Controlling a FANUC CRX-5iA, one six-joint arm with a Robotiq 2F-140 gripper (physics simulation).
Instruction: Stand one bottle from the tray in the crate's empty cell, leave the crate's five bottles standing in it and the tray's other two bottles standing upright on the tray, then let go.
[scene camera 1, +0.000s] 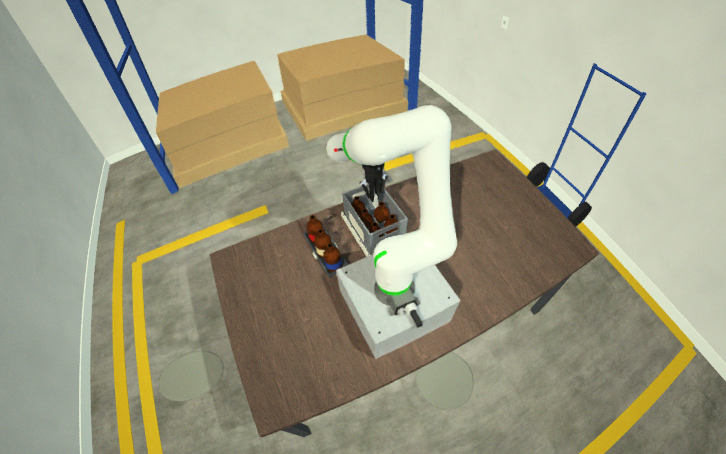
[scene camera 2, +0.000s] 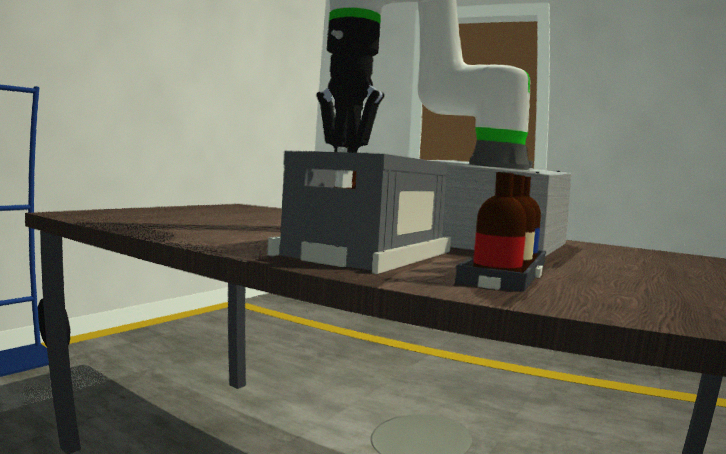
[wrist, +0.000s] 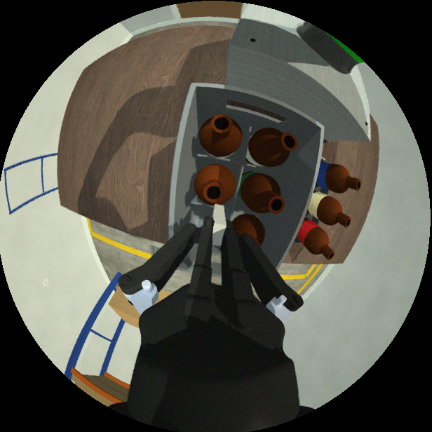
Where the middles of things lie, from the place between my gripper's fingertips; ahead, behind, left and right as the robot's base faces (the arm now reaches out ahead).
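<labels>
Pale strip (scene camera 2: 390, 259): my gripper 6 cm past it, 12 cm to the right of it, 10 cm above it. From my hand: cream-banded bottle (scene camera 2: 518, 184) 8 cm behind, 28 cm to the left, 4 cm below; red-banded brown bottle (scene camera 2: 501, 222) 1 cm ahead, 30 cm to the left, 4 cm below; blue-banded bottle (wrist: 334, 177) 17 cm behind, 27 cm to the left, 4 cm below.
</labels>
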